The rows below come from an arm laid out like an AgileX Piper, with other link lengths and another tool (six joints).
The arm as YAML. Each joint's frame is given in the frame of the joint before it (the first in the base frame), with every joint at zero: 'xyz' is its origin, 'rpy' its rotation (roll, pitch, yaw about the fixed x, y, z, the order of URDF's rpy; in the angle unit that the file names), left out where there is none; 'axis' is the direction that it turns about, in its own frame. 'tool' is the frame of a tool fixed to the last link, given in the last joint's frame.
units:
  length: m
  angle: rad
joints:
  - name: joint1
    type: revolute
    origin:
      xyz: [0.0, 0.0, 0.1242]
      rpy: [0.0, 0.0, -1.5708]
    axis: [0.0, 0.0, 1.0]
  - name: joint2
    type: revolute
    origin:
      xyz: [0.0, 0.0, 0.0]
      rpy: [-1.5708, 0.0, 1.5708]
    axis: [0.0, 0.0, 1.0]
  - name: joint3
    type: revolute
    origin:
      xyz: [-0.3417, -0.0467, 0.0]
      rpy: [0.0, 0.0, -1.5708]
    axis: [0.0, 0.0, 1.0]
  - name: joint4
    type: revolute
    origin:
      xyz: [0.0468, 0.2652, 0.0]
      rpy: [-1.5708, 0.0, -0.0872]
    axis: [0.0, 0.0, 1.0]
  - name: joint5
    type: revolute
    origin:
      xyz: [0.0, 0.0, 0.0]
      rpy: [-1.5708, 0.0, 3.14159]
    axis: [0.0, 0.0, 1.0]
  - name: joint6
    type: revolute
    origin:
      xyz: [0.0, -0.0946, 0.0]
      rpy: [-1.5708, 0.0, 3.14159]
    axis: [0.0, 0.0, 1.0]
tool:
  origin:
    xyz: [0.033, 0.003, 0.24]
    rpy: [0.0, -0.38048, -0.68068]
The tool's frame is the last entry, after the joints.
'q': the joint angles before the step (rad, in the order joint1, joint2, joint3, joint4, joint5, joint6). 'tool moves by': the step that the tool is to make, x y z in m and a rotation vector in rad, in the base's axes. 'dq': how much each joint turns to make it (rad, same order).
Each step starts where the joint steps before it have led.
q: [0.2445 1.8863 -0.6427 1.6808 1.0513 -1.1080]
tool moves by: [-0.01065 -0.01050 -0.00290 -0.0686 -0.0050 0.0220]
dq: [0.0000 -0.0615 -0.0001 -0.0917 -0.0563 0.0818]
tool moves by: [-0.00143 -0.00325 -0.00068 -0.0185 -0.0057 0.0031]
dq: [0.0000 -0.0160 0.0001 -0.0215 -0.0158 0.0177]
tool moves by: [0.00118 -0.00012 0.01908 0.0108 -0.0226 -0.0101]
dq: [0.0000 -0.0545 0.0000 -0.0089 -0.0004 0.0361]
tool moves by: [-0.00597 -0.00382 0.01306 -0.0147 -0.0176 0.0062]
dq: [0.0000 -0.0616 0.0000 -0.0483 -0.0104 0.0587]
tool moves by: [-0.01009 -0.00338 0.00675 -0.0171 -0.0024 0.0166]
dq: [0.0000 -0.0447 0.0000 -0.0556 0.0000 0.0566]
